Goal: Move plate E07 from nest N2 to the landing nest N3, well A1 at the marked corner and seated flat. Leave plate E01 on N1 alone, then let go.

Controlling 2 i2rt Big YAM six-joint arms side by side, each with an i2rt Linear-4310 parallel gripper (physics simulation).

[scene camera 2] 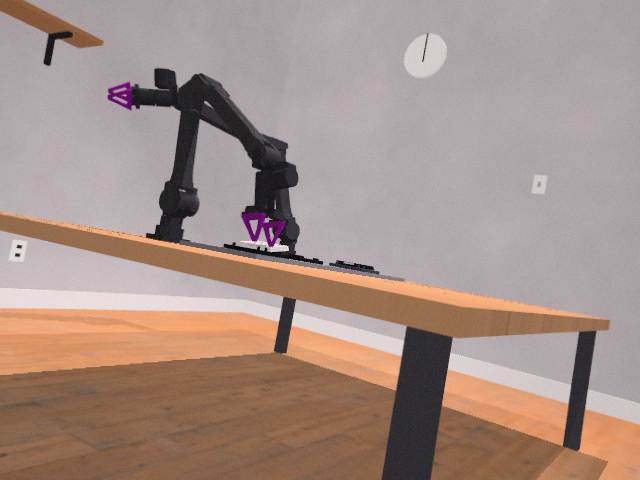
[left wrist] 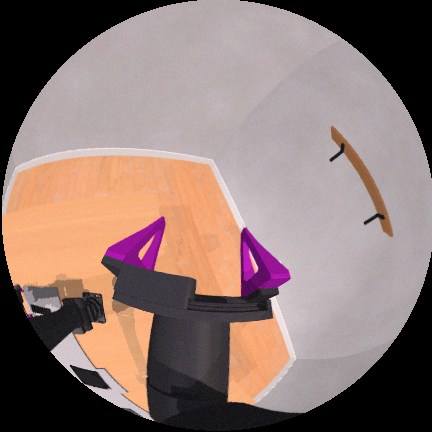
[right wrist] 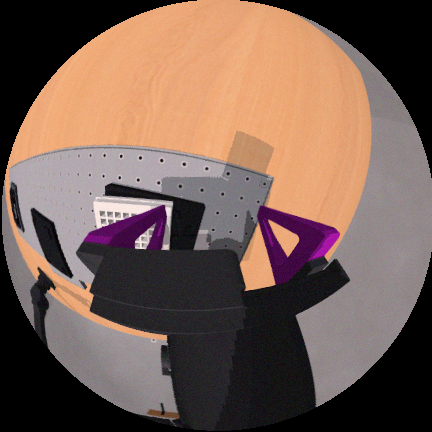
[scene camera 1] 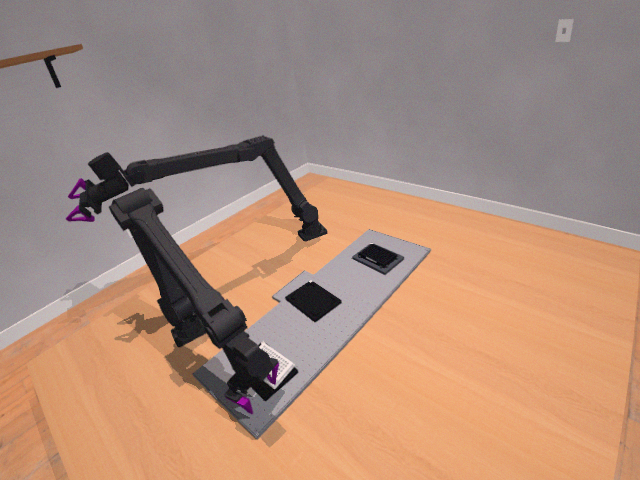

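A white well plate (scene camera 1: pixel 281 357) (scene camera 2: pixel 276 248) (right wrist: pixel 111 204) rests on the black nest (scene camera 1: pixel 265 394) (right wrist: pixel 192 220) at the near end of the board, and the nest shows past two of its sides. Its label and corner mark cannot be read. My right gripper (scene camera 1: pixel 259 388) (scene camera 2: pixel 263 242) (right wrist: pixel 213 210) is open, low at this plate. In the right wrist view one finger overlaps the plate and the other lies beyond the nest. My left gripper (scene camera 1: pixel 68 208) (scene camera 2: pixel 109 96) (left wrist: pixel 203 225) is open and empty, high and away from the board. No second white plate can be made out.
A grey perforated board (scene camera 1: pixel 336 322) (right wrist: pixel 150 170) lies on the wooden table (scene camera 1: pixel 465 335). It bears a flat black nest (scene camera 1: pixel 313 300) (right wrist: pixel 50 242) in the middle and a raised dark nest (scene camera 1: pixel 379 256) (right wrist: pixel 16 207) at the far end. A wooden shelf (left wrist: pixel 367 180) is on the wall.
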